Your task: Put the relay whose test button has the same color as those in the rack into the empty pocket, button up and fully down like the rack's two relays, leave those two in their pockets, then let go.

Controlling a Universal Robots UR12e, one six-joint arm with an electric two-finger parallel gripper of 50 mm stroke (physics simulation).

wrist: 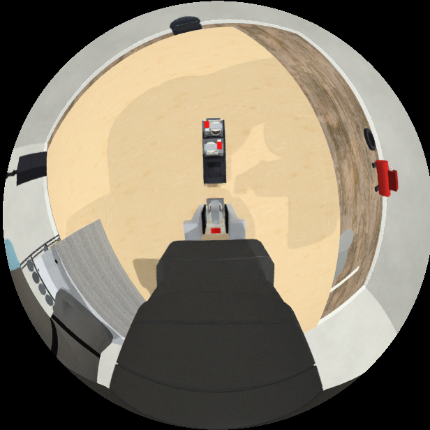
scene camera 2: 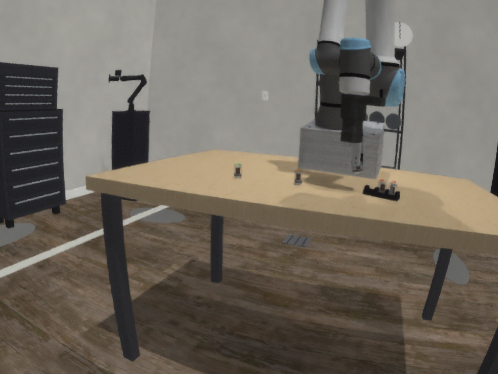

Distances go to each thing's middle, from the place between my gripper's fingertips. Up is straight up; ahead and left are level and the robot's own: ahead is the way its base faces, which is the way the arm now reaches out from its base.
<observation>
My hand is 80 mm to the right of the black rack (wrist: 214,171), 60 mm above it and 30 mm short of it. Round my hand: red-button relay (wrist: 214,207) right at my hand.
</observation>
